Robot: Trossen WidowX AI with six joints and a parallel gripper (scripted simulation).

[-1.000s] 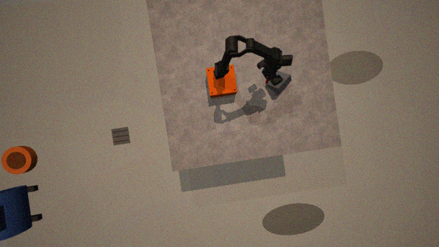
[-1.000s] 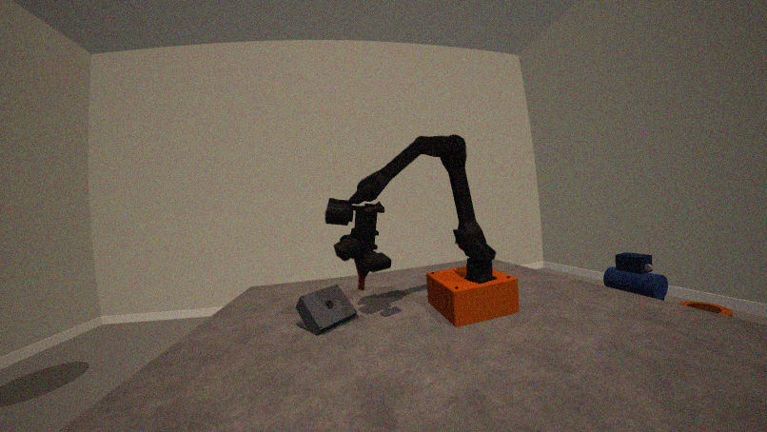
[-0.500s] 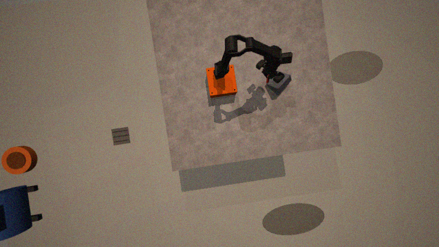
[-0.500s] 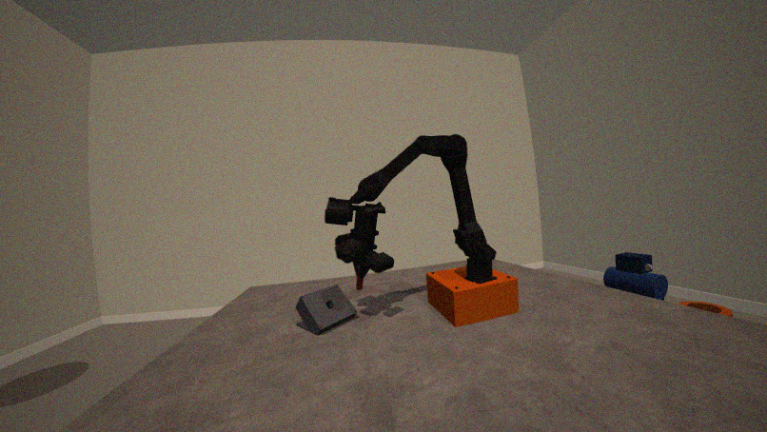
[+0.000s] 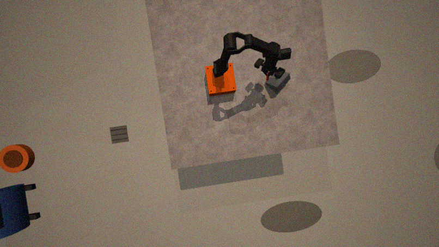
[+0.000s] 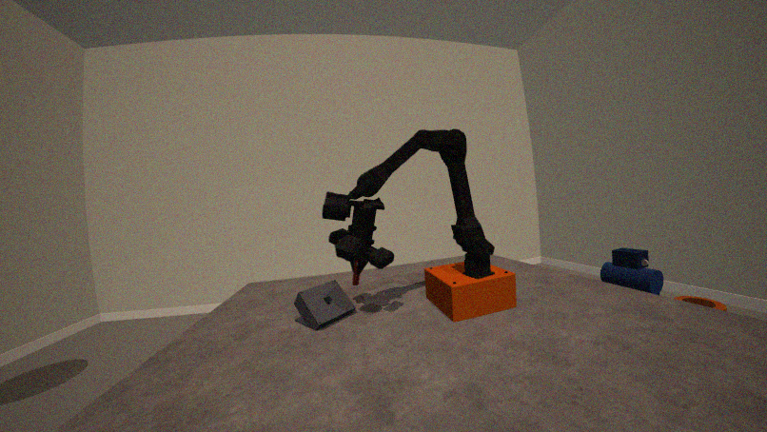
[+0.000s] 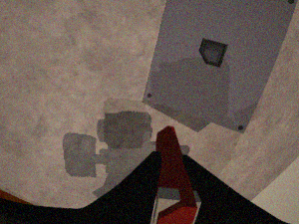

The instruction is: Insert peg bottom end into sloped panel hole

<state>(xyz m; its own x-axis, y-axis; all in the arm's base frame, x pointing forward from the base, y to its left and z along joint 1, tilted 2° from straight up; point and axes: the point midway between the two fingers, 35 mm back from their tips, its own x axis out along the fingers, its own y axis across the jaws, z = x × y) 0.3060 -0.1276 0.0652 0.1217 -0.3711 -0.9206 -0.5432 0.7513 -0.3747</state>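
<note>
Right now my gripper tip is 90 mm short of the sloped panel, 40 mm to the left of it and 90 mm above it. The rest, counted from my gripper tip: red peg 10 mm to the left, 20 mm above.
</note>
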